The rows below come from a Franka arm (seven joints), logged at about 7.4 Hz.
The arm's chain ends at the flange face. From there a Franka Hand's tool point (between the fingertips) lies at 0.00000 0.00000 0.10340 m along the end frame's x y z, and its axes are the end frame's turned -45 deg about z.
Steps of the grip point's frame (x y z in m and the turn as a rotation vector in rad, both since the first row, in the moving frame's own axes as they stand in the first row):
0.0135 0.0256 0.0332 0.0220 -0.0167 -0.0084
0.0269 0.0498 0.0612 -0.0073 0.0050 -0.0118
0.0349 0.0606 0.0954 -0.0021 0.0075 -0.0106
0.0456 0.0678 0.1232 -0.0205 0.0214 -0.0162
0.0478 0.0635 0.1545 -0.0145 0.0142 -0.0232
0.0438 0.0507 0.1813 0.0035 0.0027 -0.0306
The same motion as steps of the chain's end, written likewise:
0.0305 0.0089 0.0332 0.0037 -0.0274 -0.0084
0.0533 0.0160 0.0612 -0.0016 0.0087 -0.0118
0.0668 0.0186 0.0954 0.0038 0.0068 -0.0106
0.0771 0.0158 0.1232 0.0006 0.0296 -0.0162
0.0766 0.0111 0.1545 -0.0002 0.0203 -0.0232
0.0669 0.0053 0.1813 0.0044 -0.0006 -0.0306

